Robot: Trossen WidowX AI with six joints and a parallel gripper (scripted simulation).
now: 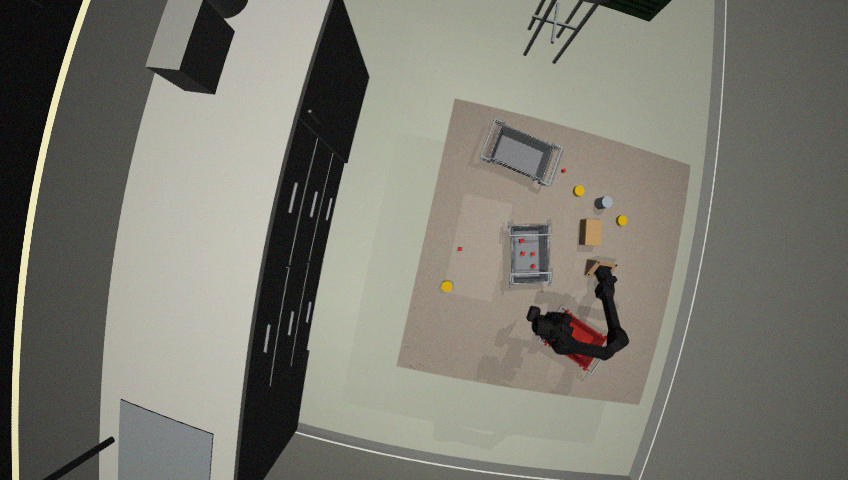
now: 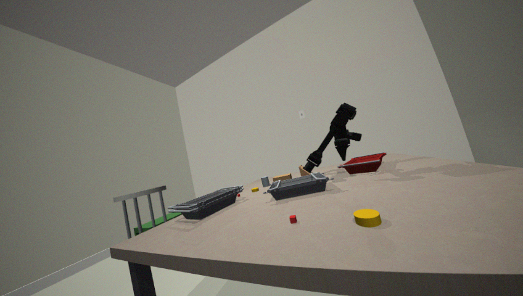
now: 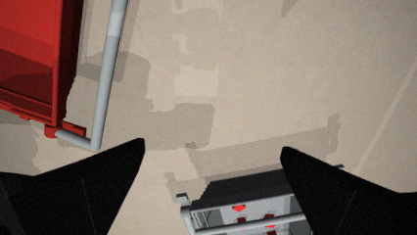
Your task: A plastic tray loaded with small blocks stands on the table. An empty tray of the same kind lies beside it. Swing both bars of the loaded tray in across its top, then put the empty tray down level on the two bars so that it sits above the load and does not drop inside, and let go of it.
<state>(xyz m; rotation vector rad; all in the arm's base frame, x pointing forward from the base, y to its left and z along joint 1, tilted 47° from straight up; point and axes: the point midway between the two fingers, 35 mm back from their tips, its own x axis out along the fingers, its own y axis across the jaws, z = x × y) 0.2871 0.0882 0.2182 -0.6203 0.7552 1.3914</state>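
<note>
Now: the red tray 22 cm behind my gripper tip, 13 cm to the left of it and 6 cm below it. From my gripper tip the other things lie so: red cube (39 cm ahead, 21 cm to the right, 9 cm below); then box (21 cm behind, 38 cm to the right, 7 cm below).
</note>
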